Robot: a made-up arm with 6 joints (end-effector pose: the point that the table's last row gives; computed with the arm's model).
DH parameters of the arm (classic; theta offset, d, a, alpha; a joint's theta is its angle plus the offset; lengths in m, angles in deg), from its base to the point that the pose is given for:
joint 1: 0 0.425 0 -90
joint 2: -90 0 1.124 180
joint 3: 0 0 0 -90
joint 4: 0 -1.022 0 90
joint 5: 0 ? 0 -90
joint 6: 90 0 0 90
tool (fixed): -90 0 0 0
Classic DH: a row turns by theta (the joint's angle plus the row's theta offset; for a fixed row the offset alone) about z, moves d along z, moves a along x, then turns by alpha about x.
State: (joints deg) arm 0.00 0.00 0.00 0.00 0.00 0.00
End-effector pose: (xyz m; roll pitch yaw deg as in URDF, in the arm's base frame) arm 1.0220 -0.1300 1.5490 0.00 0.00 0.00
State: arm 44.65 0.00 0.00 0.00 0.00 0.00
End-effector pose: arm 0.8184 0.6258 1.5490 0.00 0.00 44.65
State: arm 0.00 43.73 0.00 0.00 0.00 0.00
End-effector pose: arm 1.5155 -0.1300 0.5307 0.00 43.73 0.00
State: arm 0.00 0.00 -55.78 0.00 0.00 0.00
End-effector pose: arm 0.5747 -0.1300 0.7039 0.00 55.78 0.00
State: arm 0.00 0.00 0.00 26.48 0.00 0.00
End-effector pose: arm 1.0220 -0.1164 1.6070 -26.48 0.00 0.00
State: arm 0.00 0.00 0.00 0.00 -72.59 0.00
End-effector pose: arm 1.0220 -0.1300 1.5490 0.00 72.59 0.00
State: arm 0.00 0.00 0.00 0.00 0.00 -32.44
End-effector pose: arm 1.0220 -0.1300 1.5490 32.44 0.00 0.00
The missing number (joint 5, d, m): 0.13
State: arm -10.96 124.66 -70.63 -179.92 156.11 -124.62
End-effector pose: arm -0.0354 0.1393 0.0555 -55.30 -8.60 -10.99
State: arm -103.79 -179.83 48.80 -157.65 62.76 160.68
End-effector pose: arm 0.2874 0.6666 -1.4333 -175.54 -11.54 96.40
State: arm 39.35 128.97 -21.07 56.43 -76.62 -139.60
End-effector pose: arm 0.0785 -0.0286 -0.8861 -90.82 -20.52 -80.71
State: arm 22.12 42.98 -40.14 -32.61 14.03 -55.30
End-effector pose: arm 0.8001 0.2070 0.2243 66.10 69.84 -0.15
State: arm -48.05 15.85 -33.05 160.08 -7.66 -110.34
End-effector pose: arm 0.7675 -0.6711 0.7652 -52.22 41.64 -51.53
